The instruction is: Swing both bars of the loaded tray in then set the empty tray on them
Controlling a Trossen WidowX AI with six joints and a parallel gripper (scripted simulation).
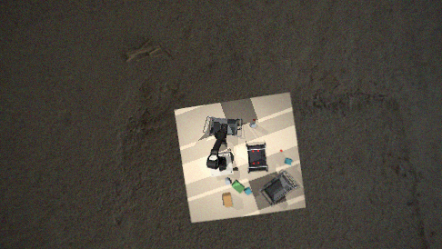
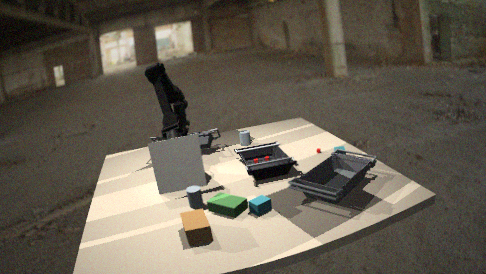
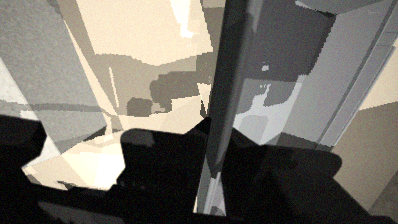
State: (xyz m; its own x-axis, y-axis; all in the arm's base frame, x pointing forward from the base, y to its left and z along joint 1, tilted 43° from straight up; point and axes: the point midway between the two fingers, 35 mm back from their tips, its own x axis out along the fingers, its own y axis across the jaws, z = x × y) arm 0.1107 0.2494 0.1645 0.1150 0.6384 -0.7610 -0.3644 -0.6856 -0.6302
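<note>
The light grey tray lies 8 cm to the left of my gripper tip, 3 cm ahead of it and 1 cm below it. The rest, counted from my gripper tip: small red cube: 55 cm ahead, 37 cm to the right, 8 cm below; then green block: 60 cm to the right, 6 cm below, 2 cm behind; then orange block: 71 cm to the right, 17 cm behind, 5 cm below.
</note>
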